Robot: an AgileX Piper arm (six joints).
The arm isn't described. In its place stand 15 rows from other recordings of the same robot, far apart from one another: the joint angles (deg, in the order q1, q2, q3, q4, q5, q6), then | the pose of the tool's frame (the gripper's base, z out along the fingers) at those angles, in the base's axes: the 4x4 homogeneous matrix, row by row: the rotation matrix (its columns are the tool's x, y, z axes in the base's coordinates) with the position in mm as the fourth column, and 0 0 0 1 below.
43.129 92.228 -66.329 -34.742 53.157 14.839 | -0.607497, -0.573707, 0.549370, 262.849; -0.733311, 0.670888, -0.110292, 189.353; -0.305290, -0.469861, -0.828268, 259.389; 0, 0, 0, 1
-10.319 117.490 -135.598 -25.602 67.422 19.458 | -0.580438, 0.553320, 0.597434, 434.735; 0.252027, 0.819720, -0.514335, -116.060; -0.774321, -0.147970, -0.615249, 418.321; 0, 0, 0, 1
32.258 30.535 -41.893 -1.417 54.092 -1.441 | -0.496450, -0.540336, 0.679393, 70.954; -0.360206, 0.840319, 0.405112, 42.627; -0.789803, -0.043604, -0.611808, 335.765; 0, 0, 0, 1
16.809 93.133 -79.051 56.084 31.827 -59.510 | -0.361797, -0.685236, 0.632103, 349.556; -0.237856, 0.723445, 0.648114, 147.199; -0.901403, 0.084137, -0.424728, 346.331; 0, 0, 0, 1
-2.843 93.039 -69.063 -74.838 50.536 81.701 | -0.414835, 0.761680, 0.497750, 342.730; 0.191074, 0.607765, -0.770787, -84.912; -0.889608, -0.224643, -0.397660, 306.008; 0, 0, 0, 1
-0.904 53.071 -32.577 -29.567 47.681 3.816 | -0.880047, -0.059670, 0.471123, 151.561; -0.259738, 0.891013, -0.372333, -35.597; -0.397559, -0.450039, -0.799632, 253.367; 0, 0, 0, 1
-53.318 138.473 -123.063 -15.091 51.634 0.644 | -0.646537, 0.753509, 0.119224, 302.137; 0.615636, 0.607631, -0.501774, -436.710; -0.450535, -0.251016, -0.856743, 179.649; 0, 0, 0, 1
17.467 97.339 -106.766 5.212 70.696 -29.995 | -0.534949, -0.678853, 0.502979, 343.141; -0.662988, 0.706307, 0.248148, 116.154; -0.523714, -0.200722, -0.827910, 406.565; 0, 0, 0, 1
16.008 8.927 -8.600 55.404 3.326 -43.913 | -0.018076, -0.324169, 0.945826, 62.174; 0.201025, 0.925485, 0.321039, 22.359; -0.979419, 0.195938, 0.048437, 251.702; 0, 0, 0, 1
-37.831 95.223 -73.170 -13.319 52.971 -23.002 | -0.970538, 0.178401, 0.161952, 259.846; 0.110541, 0.926917, -0.358617, -222.972; -0.214094, -0.330149, -0.919329, 264.523; 0, 0, 0, 1
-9.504 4.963 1.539 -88.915 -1.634 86.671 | -0.030723, 0.135842, 0.990254, 63.719; -0.034533, 0.989986, -0.136876, -8.037; -0.998931, -0.038401, -0.025724, 198.950; 0, 0, 0, 1
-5.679 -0.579 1.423 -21.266 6.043 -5.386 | -0.084185, 0.110939, 0.990255, 56.004; -0.440395, 0.887314, -0.136845, -9.061; -0.893849, -0.447624, -0.025841, 196.492; 0, 0, 0, 1
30.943 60.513 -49.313 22.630 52.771 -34.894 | -0.446378, -0.846477, 0.290214, 151.859; -0.660618, 0.530487, 0.531194, 123.546; -0.603598, 0.045392, -0.795996, 310.153; 0, 0, 0, 1
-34.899 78.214 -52.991 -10.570 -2.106 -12.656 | -0.458356, 0.420194, 0.783165, 254.170; -0.160942, 0.827370, -0.538104, -176.557; -0.874075, -0.372687, -0.311603, 312.916; 0, 0, 0, 1
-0.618 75.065 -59.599 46.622 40.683 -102.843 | 0.026205, -0.742423, 0.669419, 276.005; -0.792472, 0.392759, 0.466614, 40.142; -0.609345, -0.542723, -0.578057, 329.265; 0, 0, 0, 1
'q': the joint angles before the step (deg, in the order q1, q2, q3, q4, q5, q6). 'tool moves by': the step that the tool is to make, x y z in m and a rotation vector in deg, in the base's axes. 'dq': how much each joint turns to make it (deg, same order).
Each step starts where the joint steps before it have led.
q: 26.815 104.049 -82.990 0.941 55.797 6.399
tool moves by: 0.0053 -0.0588 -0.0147 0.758 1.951 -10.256
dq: -8.922 -2.426 6.702 1.255 -2.782 0.913
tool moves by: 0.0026 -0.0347 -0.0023 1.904 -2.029 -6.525
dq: -5.691 -1.853 3.393 1.441 -4.003 0.133
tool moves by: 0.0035 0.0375 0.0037 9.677 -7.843 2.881
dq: 4.025 -0.001 0.957 11.020 -10.511 -5.062
